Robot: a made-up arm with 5 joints.
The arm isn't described. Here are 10 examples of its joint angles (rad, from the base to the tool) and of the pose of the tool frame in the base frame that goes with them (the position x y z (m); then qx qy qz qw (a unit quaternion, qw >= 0)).
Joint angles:
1: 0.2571 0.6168 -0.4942 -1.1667 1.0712
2: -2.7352 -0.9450 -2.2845 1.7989 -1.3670
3: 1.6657 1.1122 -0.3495 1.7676 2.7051
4: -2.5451 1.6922 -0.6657 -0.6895 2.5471
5: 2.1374 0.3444 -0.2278 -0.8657 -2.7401
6: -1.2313 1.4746 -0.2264 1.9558 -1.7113
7: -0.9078 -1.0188 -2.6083 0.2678 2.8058
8: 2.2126 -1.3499 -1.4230 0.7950 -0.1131
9: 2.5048 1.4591 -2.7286 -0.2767 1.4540
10: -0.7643 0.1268 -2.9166 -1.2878 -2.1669
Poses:
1: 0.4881 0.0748 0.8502 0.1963 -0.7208 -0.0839 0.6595
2: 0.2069 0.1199 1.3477 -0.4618 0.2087 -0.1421 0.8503
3: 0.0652 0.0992 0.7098 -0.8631 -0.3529 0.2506 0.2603
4: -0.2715 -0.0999 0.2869 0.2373 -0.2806 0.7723 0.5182
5: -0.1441 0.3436 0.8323 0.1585 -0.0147 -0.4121 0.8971
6: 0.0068 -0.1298 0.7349 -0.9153 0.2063 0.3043 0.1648
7: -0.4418 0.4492 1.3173 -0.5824 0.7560 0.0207 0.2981
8: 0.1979 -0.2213 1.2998 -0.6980 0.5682 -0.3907 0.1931
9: -0.6074 0.5214 0.8187 0.8613 -0.0548 0.2886 0.4145
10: -0.0439 -0.0259 1.4004 0.9621 -0.2310 0.1076 0.0973
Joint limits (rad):
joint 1: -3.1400..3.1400
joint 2: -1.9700..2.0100
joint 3: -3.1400..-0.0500
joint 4: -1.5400..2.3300
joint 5: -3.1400..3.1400
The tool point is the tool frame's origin. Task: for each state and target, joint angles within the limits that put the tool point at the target. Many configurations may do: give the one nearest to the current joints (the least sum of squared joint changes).
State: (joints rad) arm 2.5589 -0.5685 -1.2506 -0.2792 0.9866
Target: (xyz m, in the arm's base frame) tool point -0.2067 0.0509 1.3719
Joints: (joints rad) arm 3.1073 -0.4132 -1.1878 -0.2367 0.9235
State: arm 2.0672 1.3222 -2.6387 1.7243 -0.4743
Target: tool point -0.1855 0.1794 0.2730
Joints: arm 2.4624 1.8480 -1.8956 2.0693 -0.4882
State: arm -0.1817 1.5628 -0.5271 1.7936 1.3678
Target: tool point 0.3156 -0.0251 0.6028
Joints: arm 0.1070 0.8502 -1.0674 1.7715 1.3659
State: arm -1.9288 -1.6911 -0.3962 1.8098 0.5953
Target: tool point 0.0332 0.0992 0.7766
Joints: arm -2.2211 -1.7271 -0.3490 1.8909 0.5292
